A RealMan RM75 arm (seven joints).
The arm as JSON. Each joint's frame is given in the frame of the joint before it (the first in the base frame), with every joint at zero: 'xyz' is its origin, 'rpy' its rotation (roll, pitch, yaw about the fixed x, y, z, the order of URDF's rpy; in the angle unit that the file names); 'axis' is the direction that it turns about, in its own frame. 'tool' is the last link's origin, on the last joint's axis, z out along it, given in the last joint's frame.
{
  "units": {
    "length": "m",
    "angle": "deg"
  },
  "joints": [
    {
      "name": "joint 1",
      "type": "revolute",
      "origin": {
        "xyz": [
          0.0,
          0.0,
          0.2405
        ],
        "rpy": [
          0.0,
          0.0,
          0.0
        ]
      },
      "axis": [
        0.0,
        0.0,
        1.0
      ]
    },
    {
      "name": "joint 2",
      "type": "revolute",
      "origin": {
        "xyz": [
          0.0,
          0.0,
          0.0
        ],
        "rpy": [
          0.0,
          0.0,
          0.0
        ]
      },
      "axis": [
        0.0,
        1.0,
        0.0
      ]
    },
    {
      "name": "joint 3",
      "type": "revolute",
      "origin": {
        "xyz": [
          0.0,
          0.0,
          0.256
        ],
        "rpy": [
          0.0,
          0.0,
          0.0
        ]
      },
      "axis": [
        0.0,
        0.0,
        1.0
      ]
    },
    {
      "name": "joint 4",
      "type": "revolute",
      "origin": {
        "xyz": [
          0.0,
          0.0,
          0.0
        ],
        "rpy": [
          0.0,
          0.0,
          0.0
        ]
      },
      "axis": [
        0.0,
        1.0,
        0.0
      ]
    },
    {
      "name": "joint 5",
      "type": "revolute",
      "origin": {
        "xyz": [
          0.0,
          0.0,
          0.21
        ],
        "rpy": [
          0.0,
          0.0,
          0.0
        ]
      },
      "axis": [
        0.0,
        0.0,
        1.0
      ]
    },
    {
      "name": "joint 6",
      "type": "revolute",
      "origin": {
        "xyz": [
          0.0,
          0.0,
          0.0
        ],
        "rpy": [
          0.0,
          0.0,
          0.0
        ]
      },
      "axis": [
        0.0,
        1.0,
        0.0
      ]
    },
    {
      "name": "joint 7",
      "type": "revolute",
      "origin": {
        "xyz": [
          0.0,
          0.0,
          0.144
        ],
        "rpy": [
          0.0,
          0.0,
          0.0
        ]
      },
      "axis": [
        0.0,
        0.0,
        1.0
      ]
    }
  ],
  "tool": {
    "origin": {
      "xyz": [
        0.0,
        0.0,
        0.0
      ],
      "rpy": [
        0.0,
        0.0,
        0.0
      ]
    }
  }
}
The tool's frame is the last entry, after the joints.
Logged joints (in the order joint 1, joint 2, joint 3, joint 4, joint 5, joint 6, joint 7), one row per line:
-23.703, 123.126, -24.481, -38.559, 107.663, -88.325, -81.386
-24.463, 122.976, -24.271, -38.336, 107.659, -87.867, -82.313
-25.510, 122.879, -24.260, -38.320, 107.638, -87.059, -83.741
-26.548, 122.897, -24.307, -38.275, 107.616, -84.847, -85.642
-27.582, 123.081, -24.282, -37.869, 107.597, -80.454, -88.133
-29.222, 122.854, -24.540, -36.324, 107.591, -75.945, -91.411
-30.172, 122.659, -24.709, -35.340, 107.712, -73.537, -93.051
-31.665, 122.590, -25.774, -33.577, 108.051, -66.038, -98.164
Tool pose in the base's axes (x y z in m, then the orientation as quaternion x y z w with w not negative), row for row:
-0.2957, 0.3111, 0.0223, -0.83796, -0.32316, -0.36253, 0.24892
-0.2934, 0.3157, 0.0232, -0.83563, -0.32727, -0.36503, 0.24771
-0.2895, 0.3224, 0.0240, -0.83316, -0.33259, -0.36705, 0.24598
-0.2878, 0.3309, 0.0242, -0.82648, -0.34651, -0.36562, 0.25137
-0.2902, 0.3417, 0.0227, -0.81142, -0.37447, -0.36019, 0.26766
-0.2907, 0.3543, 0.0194, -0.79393, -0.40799, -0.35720, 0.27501
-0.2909, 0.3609, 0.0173, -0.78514, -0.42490, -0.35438, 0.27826
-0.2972, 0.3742, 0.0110, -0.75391, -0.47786, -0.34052, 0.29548
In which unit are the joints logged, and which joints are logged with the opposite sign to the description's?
The joints are logged in degrees. Opposite sign: joint 2, joint 3, joint 4, joint 6.
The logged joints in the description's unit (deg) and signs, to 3 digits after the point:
-23.703, -123.126, 24.481, 38.559, 107.663, 88.325, -81.386
-24.463, -122.976, 24.271, 38.336, 107.659, 87.867, -82.313
-25.510, -122.879, 24.260, 38.320, 107.638, 87.059, -83.741
-26.548, -122.897, 24.307, 38.275, 107.616, 84.847, -85.642
-27.582, -123.081, 24.282, 37.869, 107.597, 80.454, -88.133
-29.222, -122.854, 24.540, 36.324, 107.591, 75.945, -91.411
-30.172, -122.659, 24.709, 35.340, 107.712, 73.537, -93.051
-31.665, -122.590, 25.774, 33.577, 108.051, 66.038, -98.164

